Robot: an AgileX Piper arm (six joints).
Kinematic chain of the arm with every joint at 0, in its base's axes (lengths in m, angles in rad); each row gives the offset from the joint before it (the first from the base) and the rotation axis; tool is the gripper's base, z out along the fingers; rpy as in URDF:
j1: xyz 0 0 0.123 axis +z
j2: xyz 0 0 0 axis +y
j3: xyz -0.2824 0 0.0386 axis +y
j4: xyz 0.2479 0 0.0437 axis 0.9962 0 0.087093
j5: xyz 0 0 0 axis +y
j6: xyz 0.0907 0 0.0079 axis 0.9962 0 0.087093
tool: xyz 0 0 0 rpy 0 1.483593 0
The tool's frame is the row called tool.
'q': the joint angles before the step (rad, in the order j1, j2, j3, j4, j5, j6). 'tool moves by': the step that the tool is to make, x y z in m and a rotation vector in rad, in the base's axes. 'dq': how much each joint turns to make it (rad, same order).
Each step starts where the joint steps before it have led.
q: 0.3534 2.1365 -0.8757 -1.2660 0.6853 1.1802
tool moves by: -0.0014 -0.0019 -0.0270 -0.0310 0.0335 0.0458
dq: -0.0019 0.0918 -0.0010 -0.1092 -0.0120 0.0751
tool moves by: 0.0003 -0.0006 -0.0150 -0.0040 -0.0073 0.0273
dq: -0.0018 0.0519 -0.0011 -0.1000 -0.0102 0.0895
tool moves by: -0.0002 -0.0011 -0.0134 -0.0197 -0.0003 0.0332
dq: -0.0004 0.0492 -0.0031 -0.0879 0.0083 0.0648
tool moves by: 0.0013 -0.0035 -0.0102 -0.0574 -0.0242 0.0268
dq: 0.0003 0.0486 -0.0066 -0.0887 0.0578 0.0667
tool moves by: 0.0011 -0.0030 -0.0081 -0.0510 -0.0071 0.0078
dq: -0.0002 0.0405 -0.0144 -0.0270 0.0497 0.0155
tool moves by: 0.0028 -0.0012 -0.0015 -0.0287 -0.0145 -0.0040
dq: -0.0001 0.0151 -0.0146 -0.0014 0.0324 0.0010
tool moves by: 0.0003 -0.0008 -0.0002 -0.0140 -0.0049 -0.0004
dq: 0.0002 0.0043 -0.0018 -0.0021 0.0149 0.0009
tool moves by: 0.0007 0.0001 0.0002 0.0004 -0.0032 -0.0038
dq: -0.0001 0.0003 -0.0032 0.0034 0.0012 0.0001
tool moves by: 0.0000 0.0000 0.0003 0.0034 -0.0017 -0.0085
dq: -0.0001 -0.0012 -0.0012 0.0082 -0.0013 0.0007
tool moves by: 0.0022 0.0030 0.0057 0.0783 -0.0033 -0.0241
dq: -0.0069 -0.0332 0.0003 0.0258 -0.0689 0.0039
